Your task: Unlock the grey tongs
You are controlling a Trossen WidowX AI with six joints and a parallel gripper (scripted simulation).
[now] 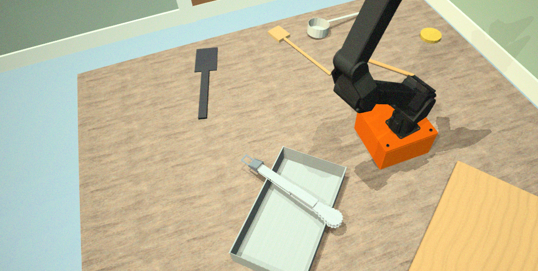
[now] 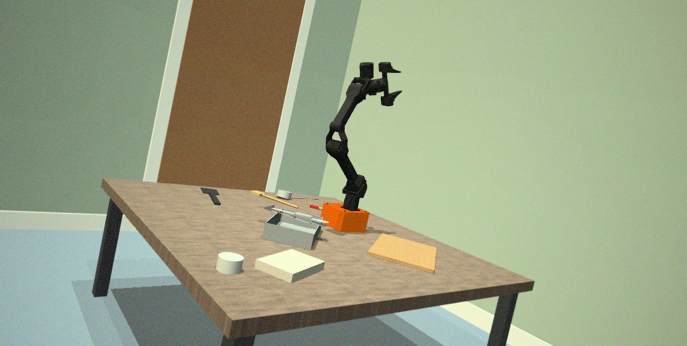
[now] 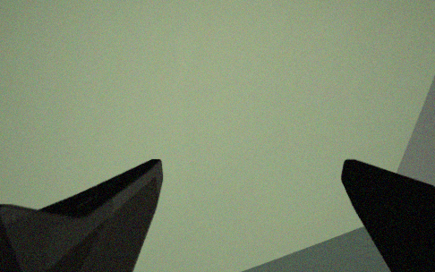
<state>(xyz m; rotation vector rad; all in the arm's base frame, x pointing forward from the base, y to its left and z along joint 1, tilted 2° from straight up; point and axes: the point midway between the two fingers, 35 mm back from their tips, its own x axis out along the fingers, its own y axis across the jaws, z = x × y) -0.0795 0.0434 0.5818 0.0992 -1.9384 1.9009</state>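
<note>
My gripper tip is now 45 cm short of the roasting tin and 66 cm above it. Round my gripper tip: yellow disc: 30 cm behind, 35 cm to the right, 68 cm below; wooden board: 9 cm ahead, 27 cm to the left, 68 cm below; red-headed spatula: 5 cm behind, 34 cm to the right, 68 cm below.
</note>
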